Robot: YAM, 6 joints.
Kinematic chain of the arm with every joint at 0, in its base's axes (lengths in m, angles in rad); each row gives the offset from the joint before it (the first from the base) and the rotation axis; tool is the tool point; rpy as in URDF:
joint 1: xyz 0 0 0.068 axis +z
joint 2: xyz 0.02 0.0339 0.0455 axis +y
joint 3: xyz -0.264 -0.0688 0 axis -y
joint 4: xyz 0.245 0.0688 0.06 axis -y
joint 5: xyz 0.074 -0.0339 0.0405 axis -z
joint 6: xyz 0.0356 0 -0.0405 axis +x
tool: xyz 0 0 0 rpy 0 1.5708 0
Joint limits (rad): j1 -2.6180..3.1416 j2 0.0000..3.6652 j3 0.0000..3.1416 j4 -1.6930..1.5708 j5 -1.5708..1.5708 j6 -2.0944..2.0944
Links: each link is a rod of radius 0.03 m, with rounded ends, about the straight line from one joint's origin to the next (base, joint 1, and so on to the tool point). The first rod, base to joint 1, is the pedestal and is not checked.
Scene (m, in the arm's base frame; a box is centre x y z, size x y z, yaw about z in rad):
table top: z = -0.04
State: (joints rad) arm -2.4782 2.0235 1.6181 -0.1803 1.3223 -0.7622
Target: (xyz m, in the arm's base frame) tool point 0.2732 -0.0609 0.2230
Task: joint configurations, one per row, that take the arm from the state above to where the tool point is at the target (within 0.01 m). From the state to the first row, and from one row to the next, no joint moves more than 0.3 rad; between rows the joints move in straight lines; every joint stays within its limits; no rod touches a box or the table.
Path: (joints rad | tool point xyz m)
1: -2.1804 1.9573 1.5319 -0.2223 1.3219 -0.7622 | -0.2765 -0.3356 0.2616
2: -1.8826 1.8912 1.4458 -0.2643 1.3214 -0.7622 | -0.1595 -0.3824 0.2587
3: -1.5848 1.8250 1.3596 -0.3062 1.3210 -0.7622 | -0.0400 -0.3911 0.2549
4: -1.2870 1.7588 1.2735 -0.3482 1.3205 -0.7622 | 0.0704 -0.3646 0.2503
5: -0.9892 1.6927 1.1873 -0.3902 1.3201 -0.7622 | 0.1620 -0.3091 0.2448
6: -0.6914 1.6265 1.1012 -0.4322 1.3196 -0.7622 | 0.2279 -0.2334 0.2384
7: -0.3936 1.5603 1.0150 -0.4742 1.3192 -0.7622 | 0.2650 -0.1474 0.2311
8: -0.0958 1.4942 0.9289 -0.5161 1.3187 -0.7622 | 0.2732 -0.0609 0.2230

